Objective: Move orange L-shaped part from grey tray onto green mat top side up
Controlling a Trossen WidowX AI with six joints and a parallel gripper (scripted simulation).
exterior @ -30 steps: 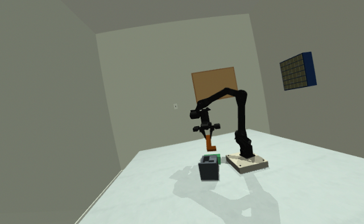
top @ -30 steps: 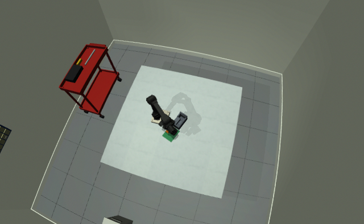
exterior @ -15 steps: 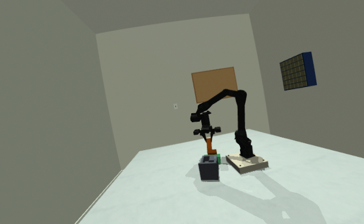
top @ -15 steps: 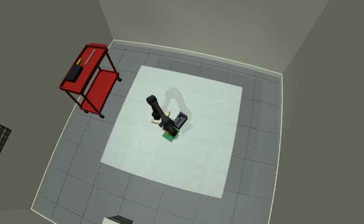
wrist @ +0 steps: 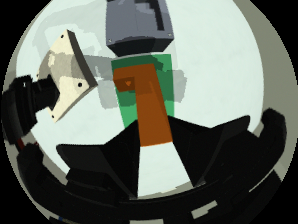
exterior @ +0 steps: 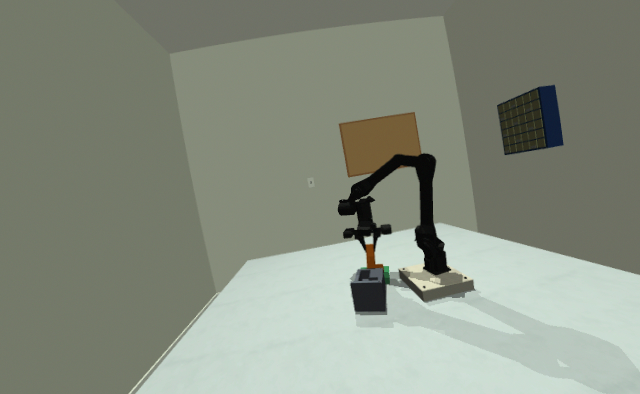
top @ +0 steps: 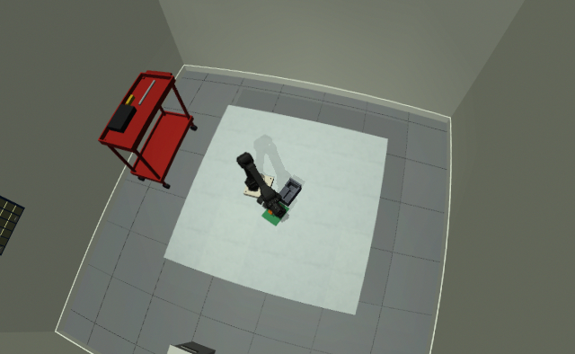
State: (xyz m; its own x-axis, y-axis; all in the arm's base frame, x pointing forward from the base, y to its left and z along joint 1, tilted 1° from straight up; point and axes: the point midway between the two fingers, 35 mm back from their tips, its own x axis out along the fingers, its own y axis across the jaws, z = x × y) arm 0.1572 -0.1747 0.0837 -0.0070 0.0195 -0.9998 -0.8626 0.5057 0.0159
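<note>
Now: gripper tip 100 mm above the green mat, 20 mm to the right of it and 10 mm short of it. From my gripper tip the other things lie so: orange L-shaped part (30 mm to the left, 30 mm below).
</note>
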